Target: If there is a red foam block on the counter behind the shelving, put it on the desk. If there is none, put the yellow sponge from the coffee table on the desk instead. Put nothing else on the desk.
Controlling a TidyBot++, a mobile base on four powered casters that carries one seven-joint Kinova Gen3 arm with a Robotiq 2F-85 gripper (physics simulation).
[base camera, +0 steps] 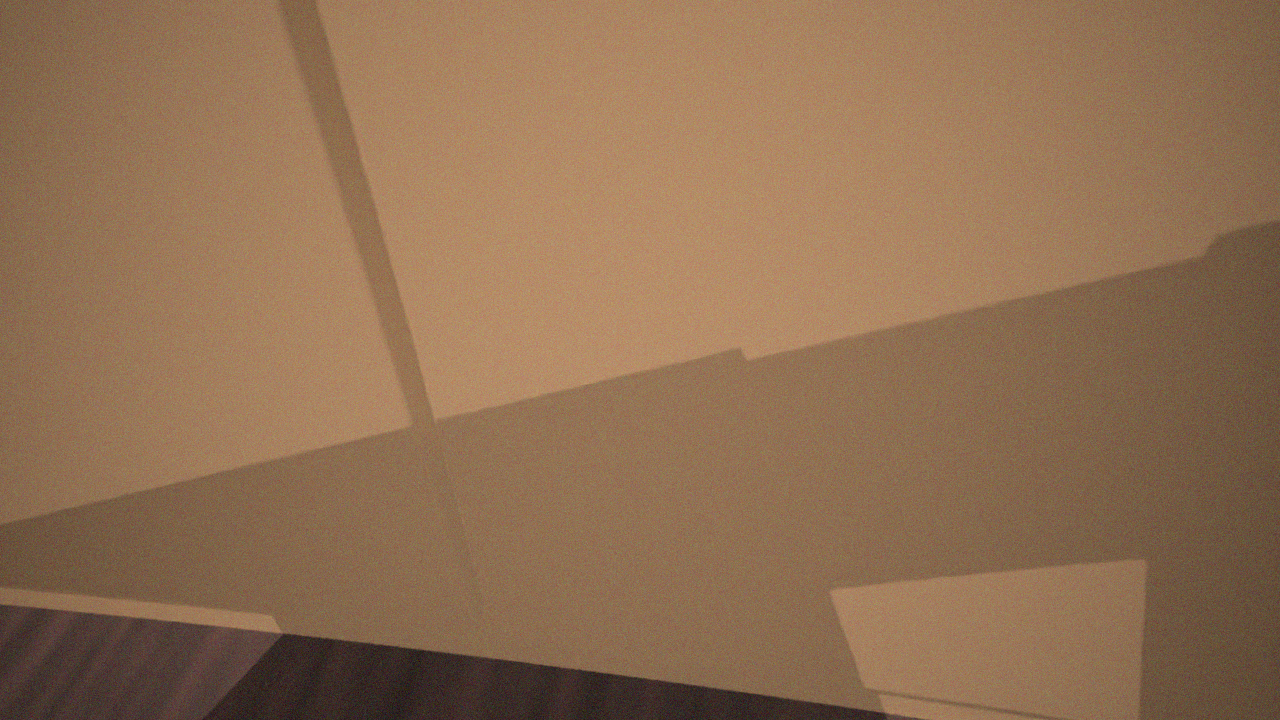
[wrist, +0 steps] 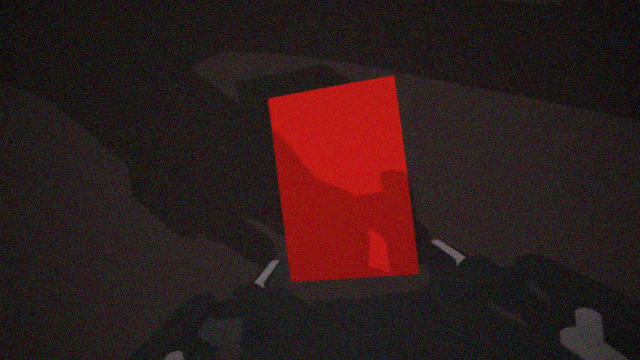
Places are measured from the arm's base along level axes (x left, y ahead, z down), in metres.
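Pixels of known places: gripper, fingertip midpoint: (wrist: 355,266).
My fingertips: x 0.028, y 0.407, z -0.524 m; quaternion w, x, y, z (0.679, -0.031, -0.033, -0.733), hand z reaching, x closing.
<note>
Behind a point stands the place of what it marks.
A red foam block (wrist: 345,150) {y 0.407, x -0.038, z -0.559 m} lies on a dark surface in the middle of the wrist view, its long side running up and down the picture and tilted slightly. My gripper (wrist: 355,266) {y 0.407, x 0.028, z -0.524 m} is open, with one fingertip at the lower left of the block and the other at its lower right. The near end of the block shows between the two fingertips, with a gap on each side. How far the fingertips are above the surface I cannot tell. The desk, the coffee table, the yellow sponge and the shelving do not show in either view.
In the base camera view a tan wall (base camera: 716,179) {y 0.197, x -0.007, z 0.100 m} with shadows across it fills most of the picture. A strip of dark wooden floor (base camera: 402,685) {y 0.260, x 0.103, z 0.396 m} shows along the lower left. In the wrist view the dark counter surface (wrist: 500,175) {y 0.319, x -0.021, z -0.514 m} around the block carries shadows.
</note>
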